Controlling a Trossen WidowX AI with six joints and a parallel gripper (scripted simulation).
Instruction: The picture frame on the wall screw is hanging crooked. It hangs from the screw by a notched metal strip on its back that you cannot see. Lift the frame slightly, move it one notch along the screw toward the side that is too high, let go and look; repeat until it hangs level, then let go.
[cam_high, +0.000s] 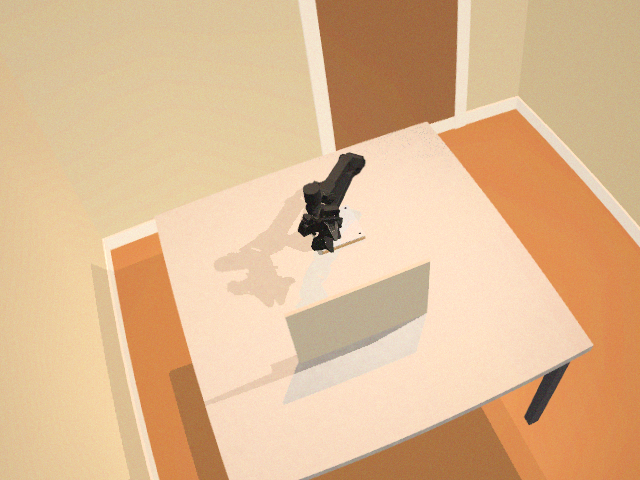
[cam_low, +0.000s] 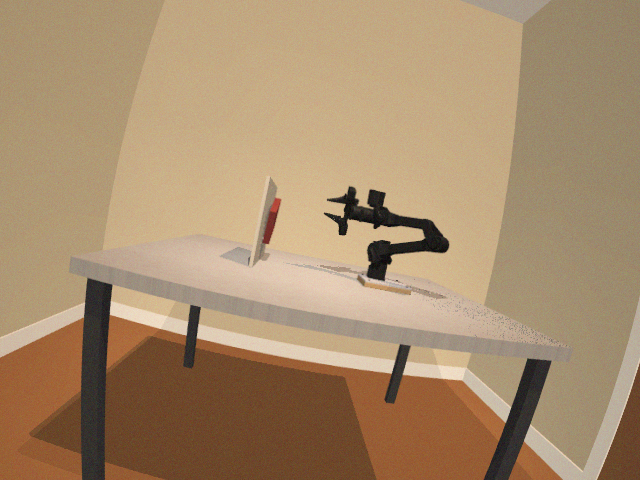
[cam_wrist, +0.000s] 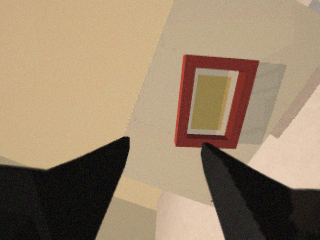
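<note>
The red picture frame is 20 cm ahead of my gripper tip, 9 cm below it and 1 cm to the left of it. The rest, counted from my gripper tip: wall panel: 21 cm ahead, 10 cm below, 3 cm to the left.
</note>
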